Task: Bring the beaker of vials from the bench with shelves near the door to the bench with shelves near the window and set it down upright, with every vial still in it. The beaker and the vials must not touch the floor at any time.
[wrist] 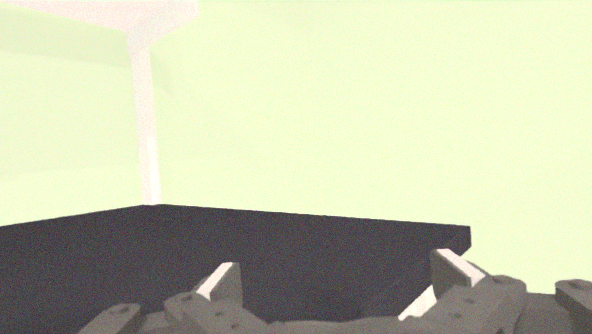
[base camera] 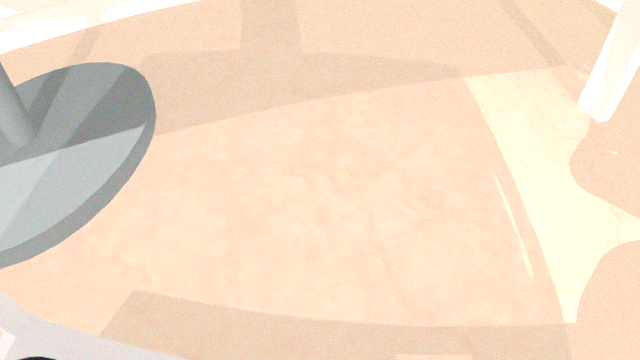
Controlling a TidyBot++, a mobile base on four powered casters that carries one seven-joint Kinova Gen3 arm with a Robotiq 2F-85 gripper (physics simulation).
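Observation:
My gripper (wrist: 334,277) is open, its two fingers wide apart at the bottom of the wrist view, with no object between them. Beyond and below the fingers is the black top of a bench (wrist: 300,250), with its right corner near the right finger. A white shelf post (wrist: 145,120) rises from the back of this bench, and the underside of a white shelf (wrist: 165,17) shows at the upper left. The beaker and the vials do not show in either view. Which of the two benches this is, I cannot tell.
In the base camera view, a round grey pedestal foot (base camera: 105,150) with its column stands on the floor (base camera: 325,200) at the left. A white leg (base camera: 607,75) stands at the upper right. A pale green wall (wrist: 375,110) is behind the bench.

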